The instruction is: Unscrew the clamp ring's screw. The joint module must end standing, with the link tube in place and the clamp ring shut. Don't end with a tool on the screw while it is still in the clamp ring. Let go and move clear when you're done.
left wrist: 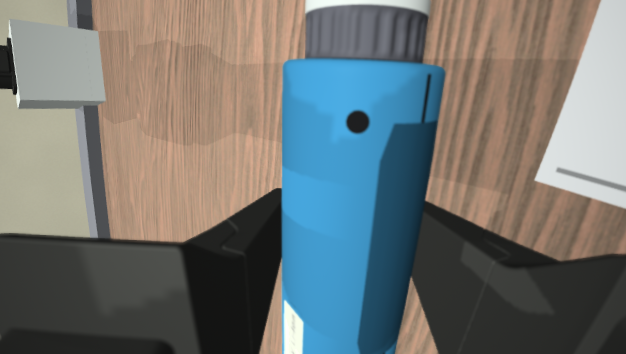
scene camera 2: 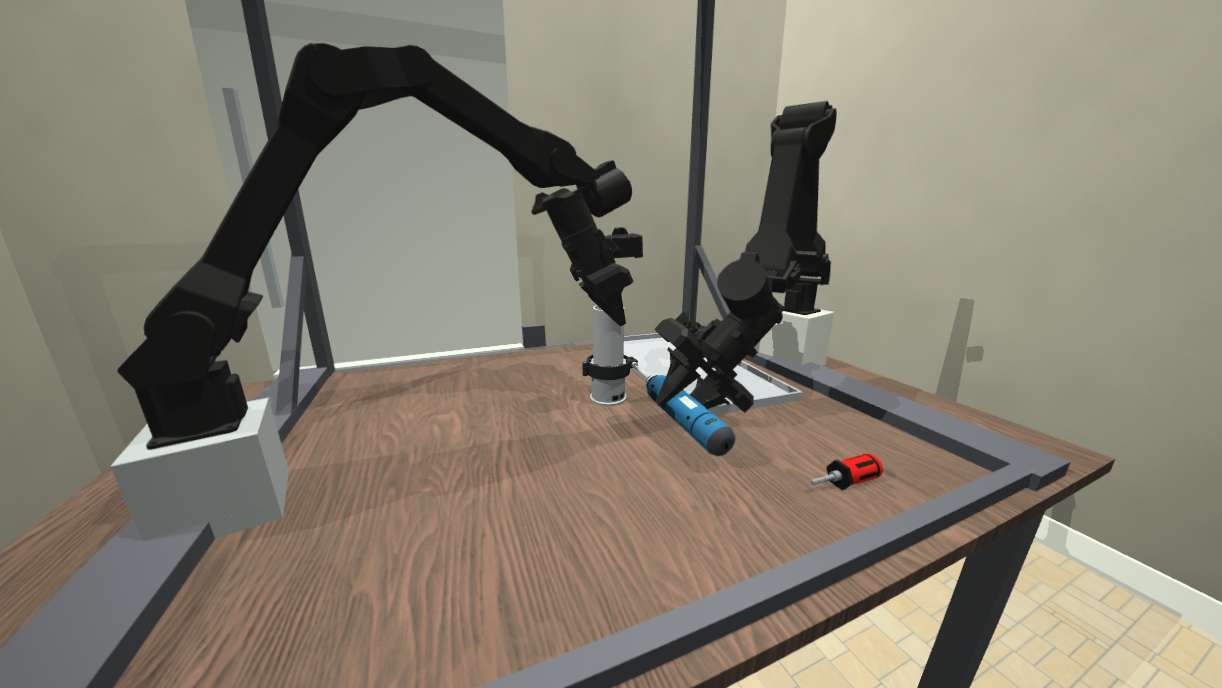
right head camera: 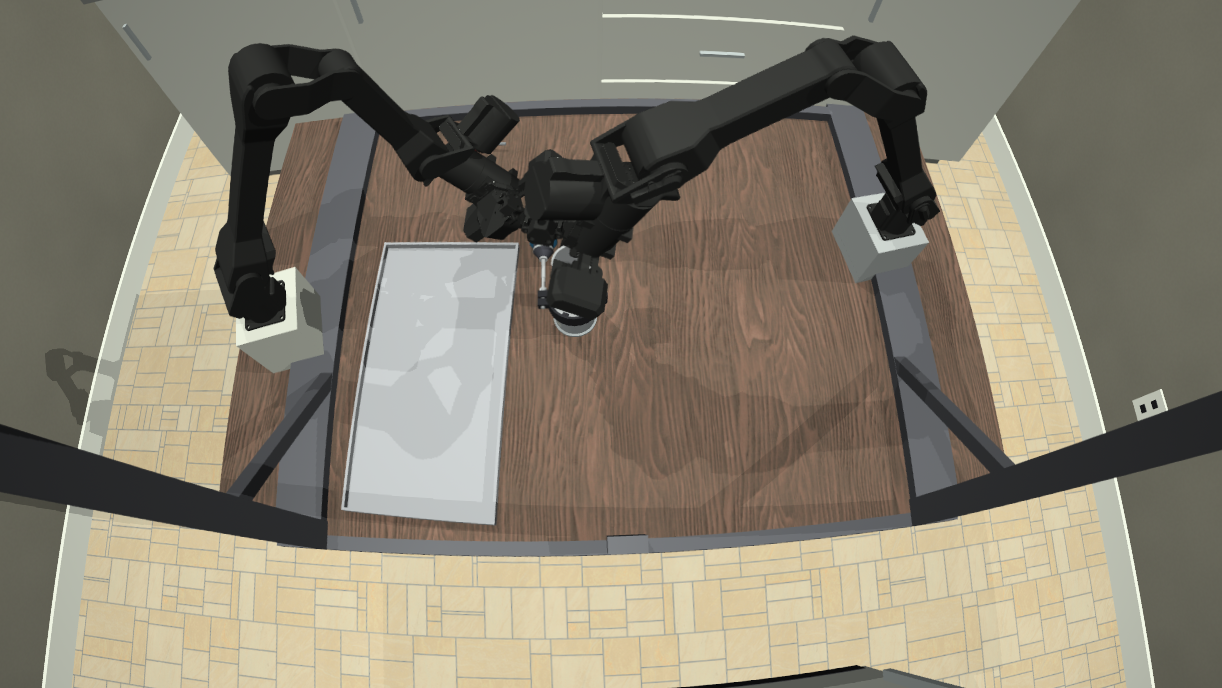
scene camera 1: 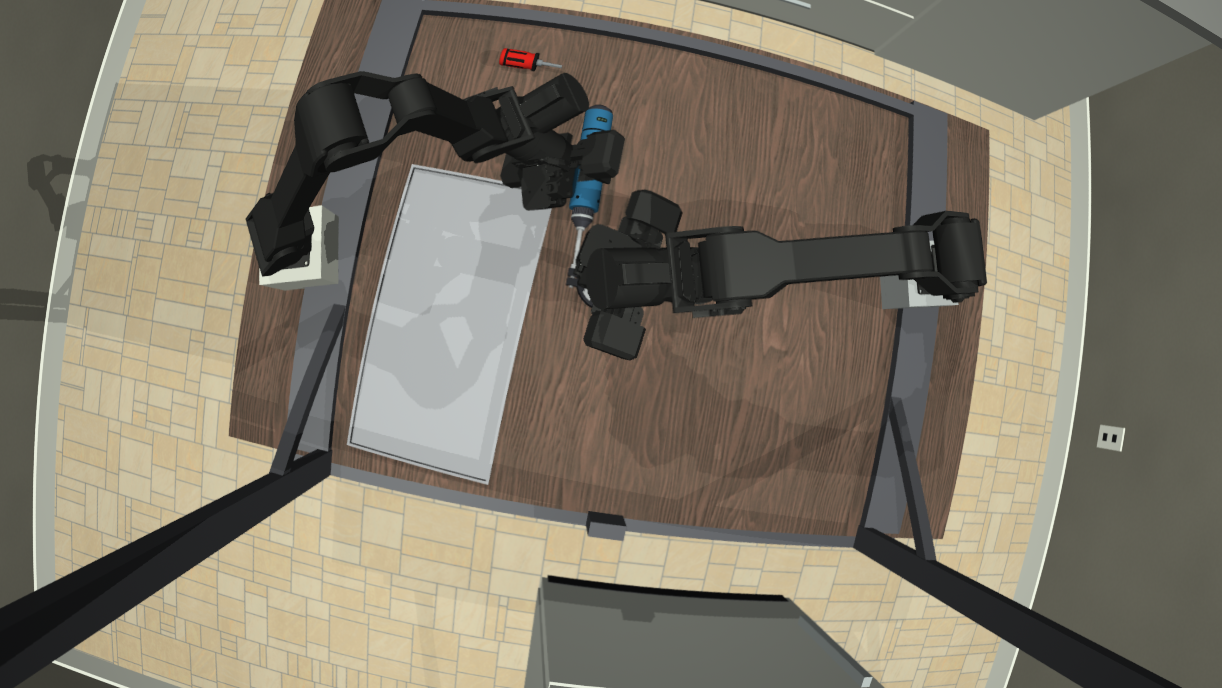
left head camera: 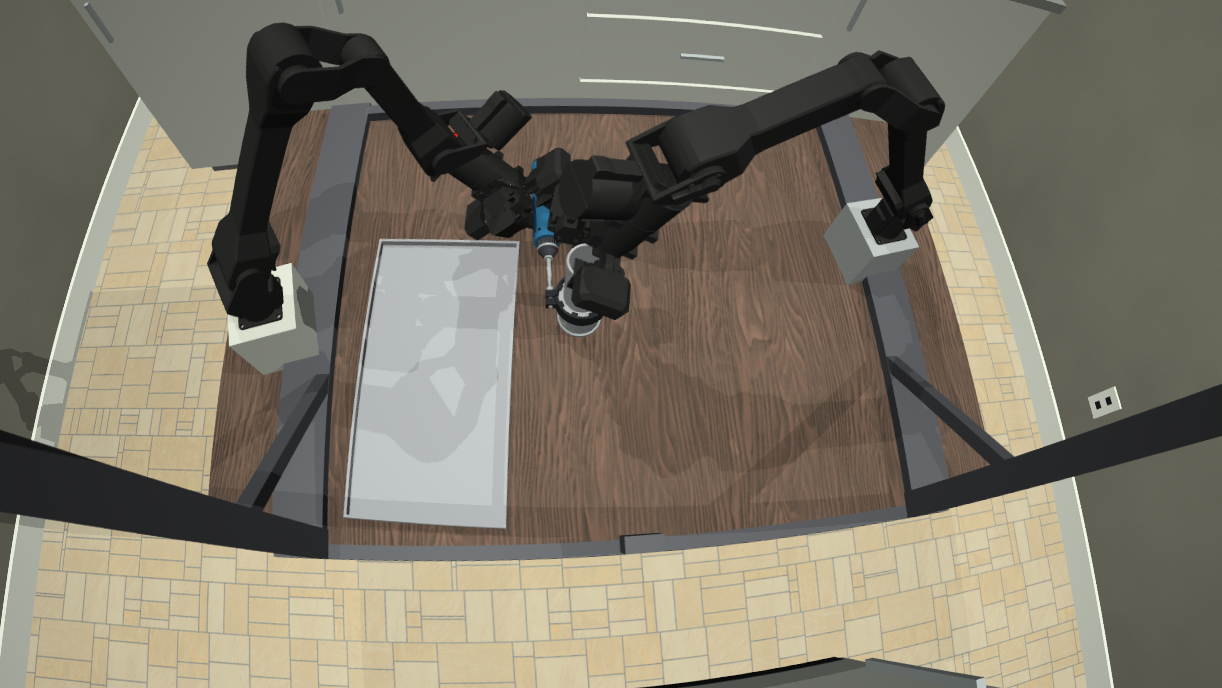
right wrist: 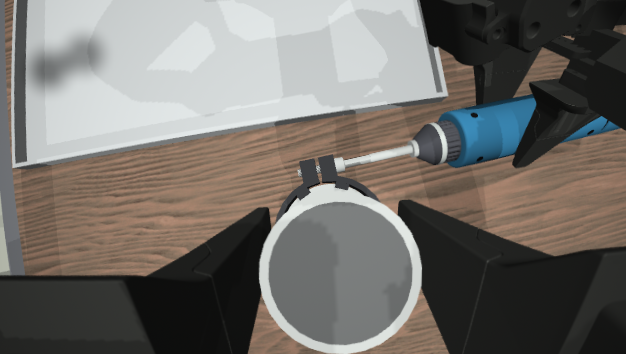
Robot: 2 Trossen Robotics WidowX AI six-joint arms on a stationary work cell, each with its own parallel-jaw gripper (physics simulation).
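Observation:
The joint module (scene camera 2: 608,391) (left head camera: 579,328) stands upright with the light grey link tube (scene camera 2: 608,338) (right wrist: 340,275) in its top. The black clamp ring (scene camera 2: 608,370) sits around it; its two lugs stand close together with the screw (right wrist: 340,164) through them. My right gripper (right wrist: 334,214) is shut on the link tube from above. My left gripper (left wrist: 342,202) (right wrist: 500,148) is shut on a blue electric screwdriver (left wrist: 340,150) (scene camera 2: 690,415) (scene camera 1: 588,192), held sloping, its bit (right wrist: 377,156) (left head camera: 549,271) at the screw's head. Whether bit and head touch firmly I cannot tell.
A red screwdriver (scene camera 1: 518,58) (scene camera 2: 861,469) lies on the table near the edge on the cabinet side. A shallow grey-white tray (left head camera: 427,384) (scene camera 1: 444,341) lies left of the module in the left head camera. The two arms stand close together over the module.

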